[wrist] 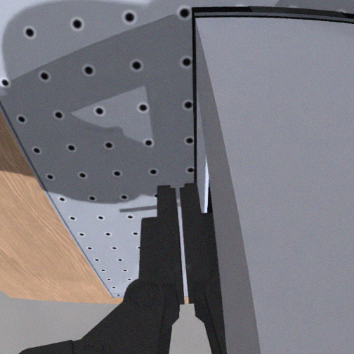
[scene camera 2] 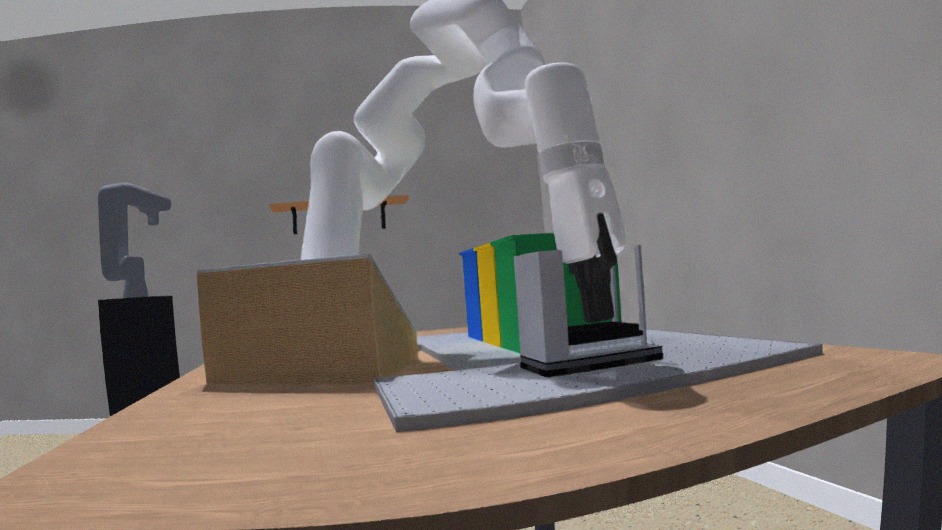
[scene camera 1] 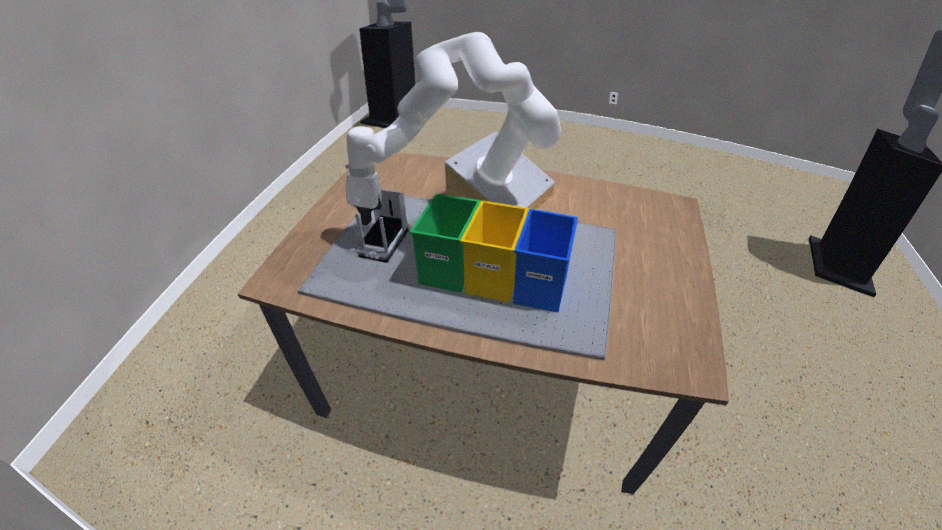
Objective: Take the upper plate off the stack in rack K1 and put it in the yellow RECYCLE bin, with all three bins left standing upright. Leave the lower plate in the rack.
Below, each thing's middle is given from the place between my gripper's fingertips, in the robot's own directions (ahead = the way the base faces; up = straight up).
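Scene:
Black plate (scene camera 2: 581, 334): my hand is 1 cm past it, 6 cm to the right of it and 2 cm above it. Offsets counted from my hand: pale plate (scene camera 2: 595, 347) 1 cm behind, 6 cm to the left, 3 cm below; green bin (scene camera 1: 437, 233) 29 cm to the left, 3 cm above; yellow recycle bin (scene camera 1: 489, 241) 3 cm behind, 42 cm to the left, 3 cm above.

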